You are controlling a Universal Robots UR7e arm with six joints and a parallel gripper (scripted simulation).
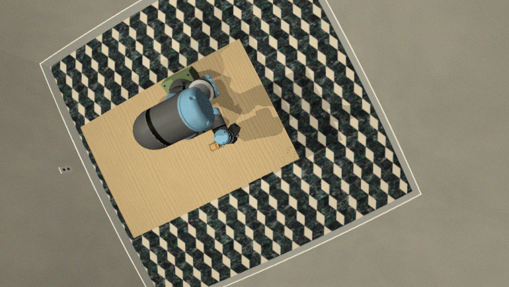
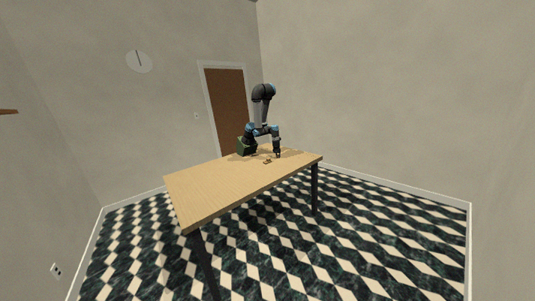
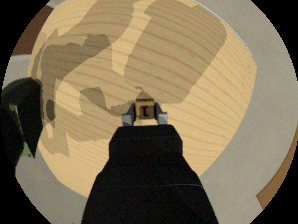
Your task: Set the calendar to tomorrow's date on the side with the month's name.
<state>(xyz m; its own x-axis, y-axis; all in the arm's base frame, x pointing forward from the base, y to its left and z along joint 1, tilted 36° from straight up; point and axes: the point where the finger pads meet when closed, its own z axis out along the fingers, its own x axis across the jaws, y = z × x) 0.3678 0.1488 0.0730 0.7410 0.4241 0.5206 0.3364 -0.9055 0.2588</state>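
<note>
My hand is 160 mm to the left of the wooden tray, 20 mm above it and 10 mm short of it. Round my hand: wooden cube: 10 mm below.
</note>
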